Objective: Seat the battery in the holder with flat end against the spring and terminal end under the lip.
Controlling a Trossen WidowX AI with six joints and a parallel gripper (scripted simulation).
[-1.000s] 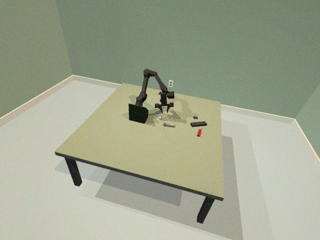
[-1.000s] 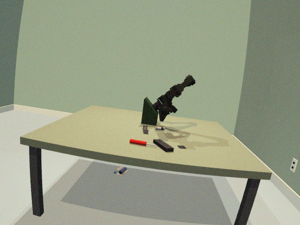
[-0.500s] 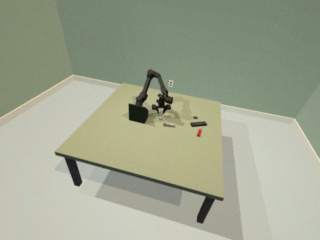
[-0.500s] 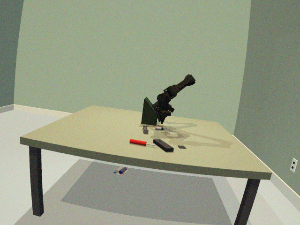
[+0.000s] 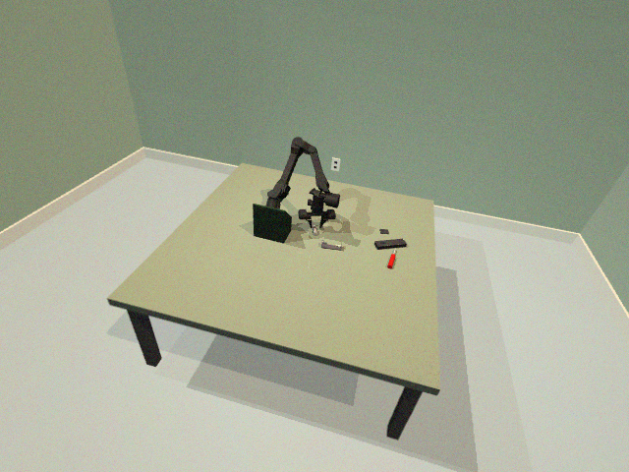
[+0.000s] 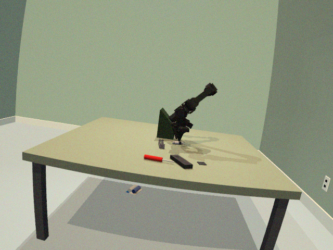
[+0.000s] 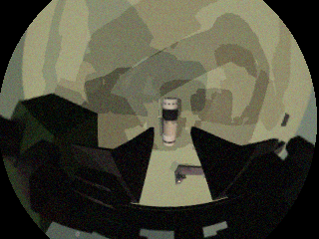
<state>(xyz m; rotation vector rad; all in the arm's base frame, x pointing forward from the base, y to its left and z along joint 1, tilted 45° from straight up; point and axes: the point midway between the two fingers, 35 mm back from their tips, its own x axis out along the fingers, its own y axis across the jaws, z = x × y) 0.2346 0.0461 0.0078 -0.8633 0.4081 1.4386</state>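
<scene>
The battery is 2 cm below my gripper tip. Round my gripper tip: dark square 37 cm ahead, 9 cm to the left, 3 cm below; black bar 40 cm ahead, 2 cm to the right, 1 cm below; red-handled screwdriver 40 cm ahead, 12 cm to the right, 2 cm below.
</scene>
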